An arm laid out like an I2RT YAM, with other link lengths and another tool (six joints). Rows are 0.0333 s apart.
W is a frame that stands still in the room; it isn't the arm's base.
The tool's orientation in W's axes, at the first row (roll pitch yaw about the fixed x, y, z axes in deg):
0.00, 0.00, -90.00
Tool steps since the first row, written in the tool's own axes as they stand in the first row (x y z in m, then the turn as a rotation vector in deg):
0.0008, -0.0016, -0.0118, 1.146, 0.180, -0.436
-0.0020, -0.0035, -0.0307, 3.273, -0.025, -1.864
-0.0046, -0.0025, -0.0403, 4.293, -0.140, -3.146
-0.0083, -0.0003, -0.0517, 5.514, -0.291, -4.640
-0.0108, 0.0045, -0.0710, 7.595, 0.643, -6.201
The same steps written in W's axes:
-0.0016, -0.0008, -0.0118, 0.180, -1.146, -0.436
-0.0035, 0.0020, -0.0307, -0.025, -3.273, -1.864
-0.0025, 0.0046, -0.0403, -0.140, -4.293, -3.146
-0.0003, 0.0083, -0.0517, -0.291, -5.514, -4.640
0.0045, 0.0108, -0.0710, 0.643, -7.595, -6.201

